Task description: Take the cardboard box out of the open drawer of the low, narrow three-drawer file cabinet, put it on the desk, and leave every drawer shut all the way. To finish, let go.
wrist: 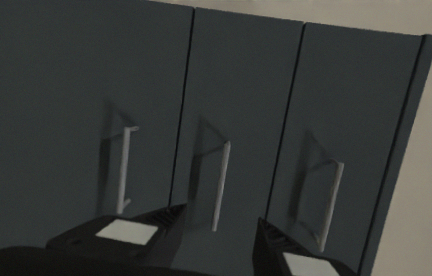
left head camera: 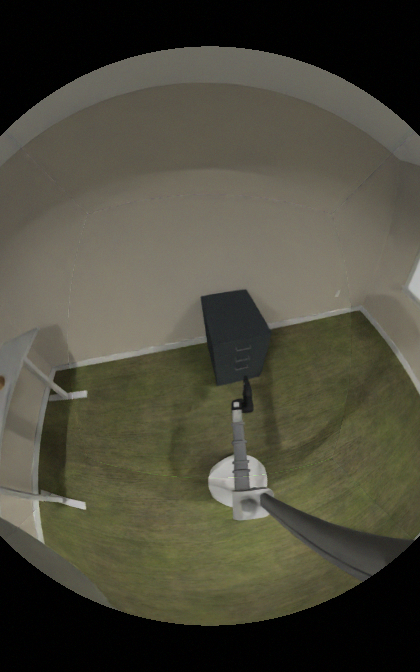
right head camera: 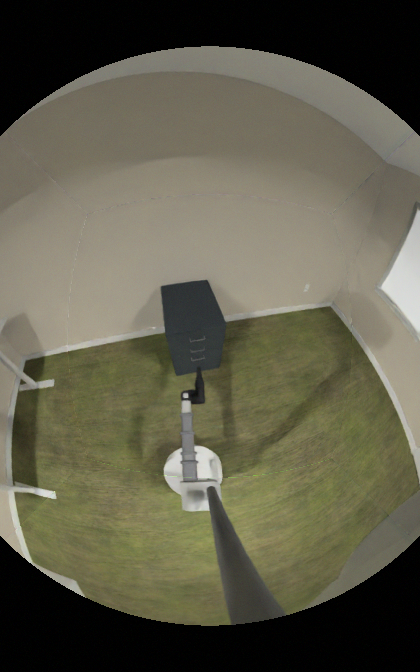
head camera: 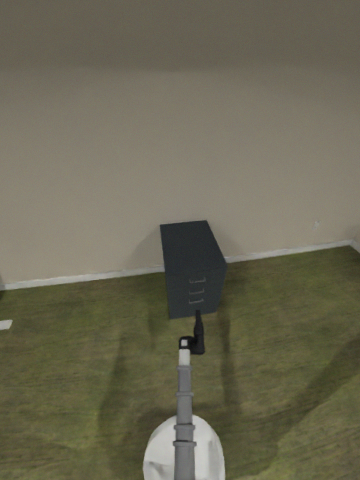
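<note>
The dark file cabinet (head camera: 187, 245) (left head camera: 232, 315) (right head camera: 192, 305) (wrist: 240, 65) stands against the back wall. Its three drawer fronts look flush and shut, each with a thin bar handle; the middle handle (wrist: 221, 185) shows between my fingers in the wrist view, beyond the tips. My gripper (head camera: 198, 313) (left head camera: 245, 378) (right head camera: 199, 370) (wrist: 219, 230) is open and empty, a little in front of the cabinet. The white desk (left head camera: 17, 352) is at the left edge of the left head view. A small orange-brown thing (left head camera: 1, 383) on it is cut off by the view's edge; I cannot tell whether it is the cardboard box.
The desk's legs end in white feet (left head camera: 75, 395) (right head camera: 42, 384) on the floor at the left. The back wall (head camera: 100, 175) rises right behind the cabinet. A bright white panel (right head camera: 407, 280) is on the right wall. My round base (head camera: 155, 450) stands on the green floor, facing the cabinet.
</note>
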